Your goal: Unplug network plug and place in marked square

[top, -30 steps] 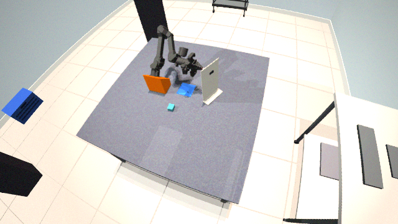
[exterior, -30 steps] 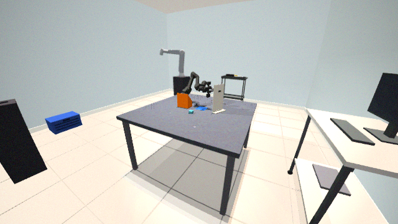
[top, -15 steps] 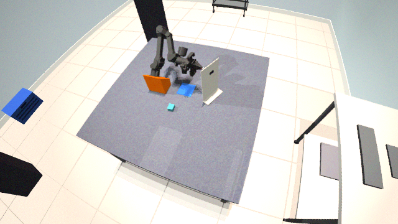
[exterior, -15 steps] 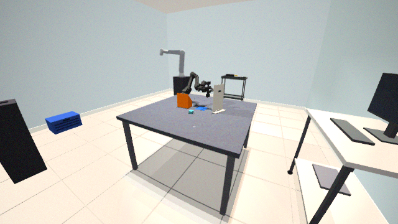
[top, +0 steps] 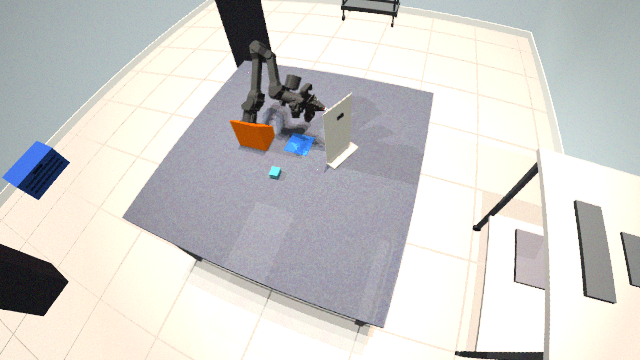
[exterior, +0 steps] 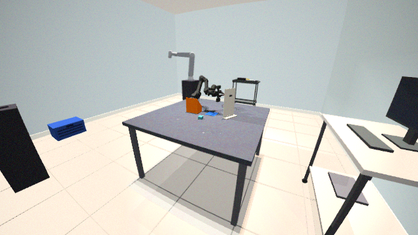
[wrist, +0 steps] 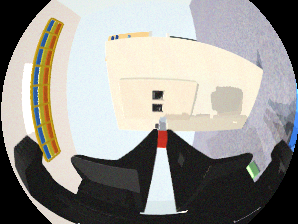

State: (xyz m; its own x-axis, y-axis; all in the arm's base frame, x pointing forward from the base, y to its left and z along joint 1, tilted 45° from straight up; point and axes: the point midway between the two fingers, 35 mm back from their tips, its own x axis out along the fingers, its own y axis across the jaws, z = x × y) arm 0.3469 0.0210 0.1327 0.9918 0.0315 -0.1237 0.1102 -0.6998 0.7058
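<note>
The blue marked square lies 130 mm behind my gripper tip, 50 mm to the right of it and 240 mm below it. Also, from my gripper tip: pale upright panel (80 mm ahead, 30 mm to the right, 90 mm below).
</note>
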